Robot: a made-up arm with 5 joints. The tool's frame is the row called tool.
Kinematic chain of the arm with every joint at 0, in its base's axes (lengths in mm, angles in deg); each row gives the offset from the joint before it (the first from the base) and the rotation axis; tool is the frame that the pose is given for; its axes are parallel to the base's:
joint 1: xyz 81 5 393 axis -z
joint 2: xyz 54 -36 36 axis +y
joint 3: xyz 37 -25 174 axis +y
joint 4: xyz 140 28 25 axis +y
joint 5: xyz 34 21 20 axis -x
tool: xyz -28 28 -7
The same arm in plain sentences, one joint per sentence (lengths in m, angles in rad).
The arm has five revolute joints in a row. What follows holds with every joint at zero, and every direction is one of the base frame's.
Joint 1 is mounted 0.081 m along +x and 0.005 m along +y and 0.393 m along +z from the base frame's origin and turns about -z.
Joint 2 is mounted 0.054 m along +x and 0.036 m along -y and 0.036 m along +z from joint 1 and turns about +y.
Joint 3 is mounted 0.037 m along +x and 0.025 m along -y and 0.174 m along +z from joint 2 and turns about +y.
Joint 4 is mounted 0.14 m along +x and 0.028 m along +y and 0.025 m along +z from joint 3 and turns about +y.
Joint 5 is mounted 0.034 m along +x and 0.021 m along +y and 0.02 m along +z from joint 4 and turns about -x.
The tool frame, which is the frame that the pose is given for, is mounted 0.028 m along -x and 0.028 m along +y and 0.007 m along -z from joint 5; its axes are parallel to the base frame's.

